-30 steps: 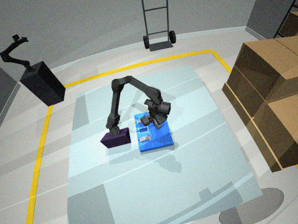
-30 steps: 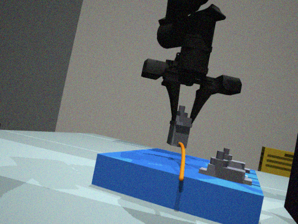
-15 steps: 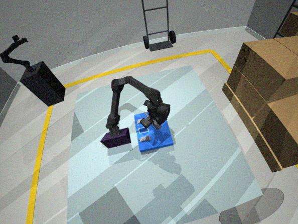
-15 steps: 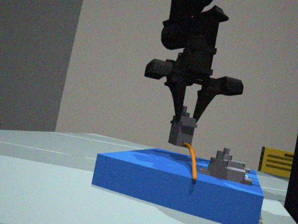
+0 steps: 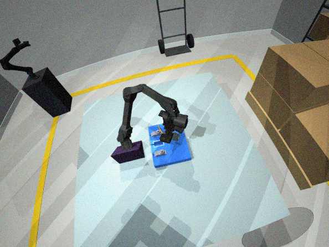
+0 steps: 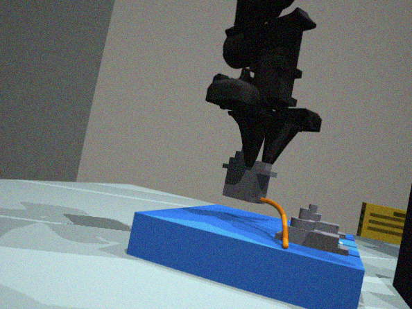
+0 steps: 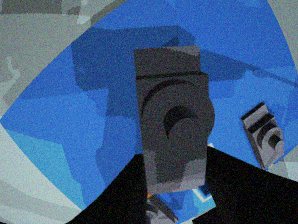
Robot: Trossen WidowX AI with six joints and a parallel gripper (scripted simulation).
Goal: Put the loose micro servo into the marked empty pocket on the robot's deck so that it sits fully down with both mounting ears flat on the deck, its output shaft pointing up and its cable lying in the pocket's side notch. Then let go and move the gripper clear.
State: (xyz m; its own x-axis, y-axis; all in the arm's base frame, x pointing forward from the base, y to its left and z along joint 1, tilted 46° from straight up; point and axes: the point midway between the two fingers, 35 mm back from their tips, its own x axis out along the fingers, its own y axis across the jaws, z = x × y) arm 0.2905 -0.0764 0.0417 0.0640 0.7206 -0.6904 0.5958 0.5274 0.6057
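The blue deck lies 10 mm ahead of my gripper tip and 100 mm below it.
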